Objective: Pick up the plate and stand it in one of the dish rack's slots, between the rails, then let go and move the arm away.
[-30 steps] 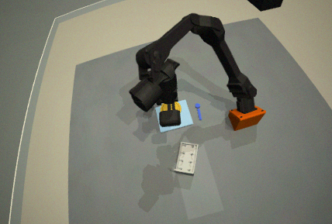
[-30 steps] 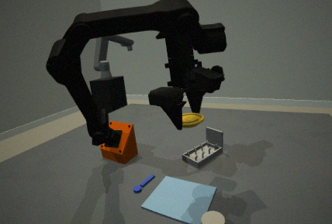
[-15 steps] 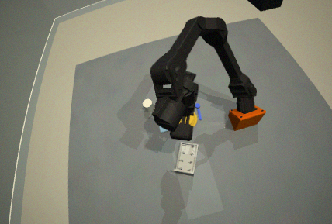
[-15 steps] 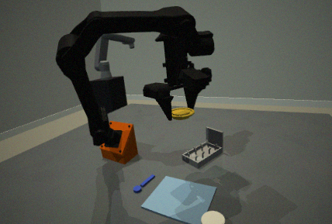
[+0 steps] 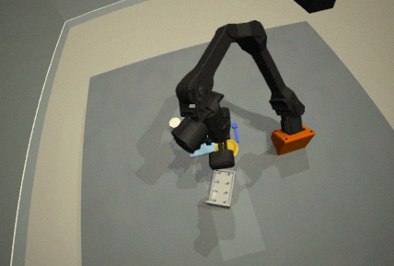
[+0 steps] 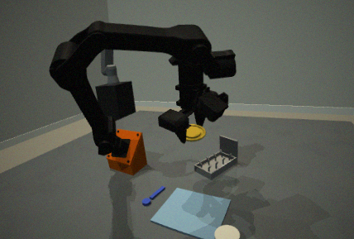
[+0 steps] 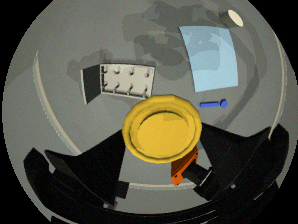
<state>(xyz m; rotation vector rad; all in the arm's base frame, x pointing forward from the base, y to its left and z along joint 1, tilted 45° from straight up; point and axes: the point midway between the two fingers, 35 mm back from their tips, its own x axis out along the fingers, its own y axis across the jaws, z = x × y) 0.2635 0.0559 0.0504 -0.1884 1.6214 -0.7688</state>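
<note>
Now: gripper tip 5 cm short of the grey dish rack, 8 cm to the right of it and 12 cm above it. Round my gripper tip: blue spoon: 8 cm behind, 12 cm to the right, 14 cm below; then yellow plate: 1 cm above; then light blue mat: 4 cm ahead, 13 cm to the right, 14 cm below.
</note>
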